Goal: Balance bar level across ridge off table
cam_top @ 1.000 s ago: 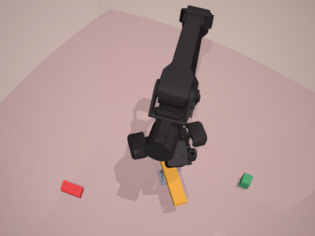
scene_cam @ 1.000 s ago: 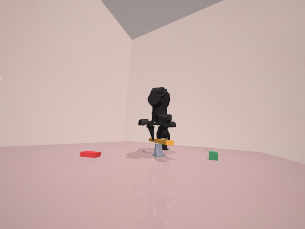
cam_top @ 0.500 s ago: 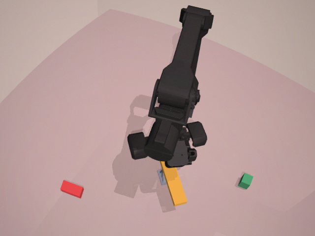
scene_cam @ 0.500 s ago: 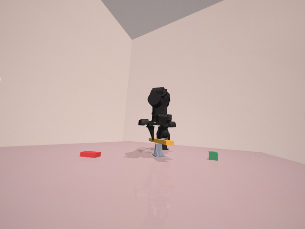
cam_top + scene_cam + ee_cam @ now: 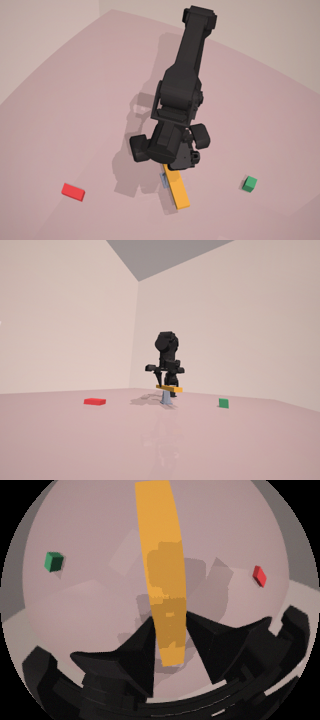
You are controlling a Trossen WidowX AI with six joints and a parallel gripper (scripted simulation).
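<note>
The orange bar lies 2 cm to the left of my gripper tip and 2 cm ahead of it. From my gripper tip the other things lie so: flat red block 21 cm ahead, 18 cm to the right, 6 cm below; green cube 25 cm to the left, 7 cm behind, 5 cm below.
</note>
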